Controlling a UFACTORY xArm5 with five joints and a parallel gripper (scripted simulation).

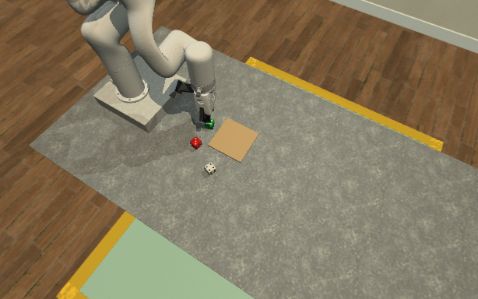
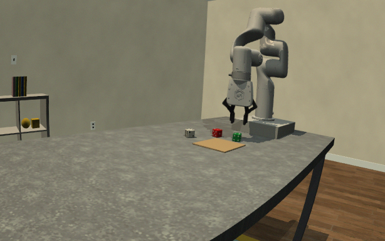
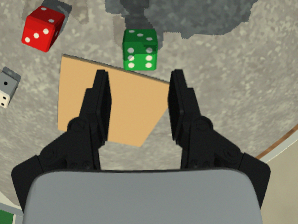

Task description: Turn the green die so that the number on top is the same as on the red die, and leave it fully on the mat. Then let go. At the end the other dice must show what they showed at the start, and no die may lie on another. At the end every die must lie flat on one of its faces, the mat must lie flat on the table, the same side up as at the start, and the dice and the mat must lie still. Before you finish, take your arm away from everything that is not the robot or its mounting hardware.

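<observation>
My gripper is now 7 cm above the green die. The rest, counted from my hand: red die: 9 cm to the right, 7 cm below; then tan mat: 11 cm ahead, 9 cm below, 1 cm to the right; then white die: 16 cm to the right, 10 cm ahead, 7 cm below.
</observation>
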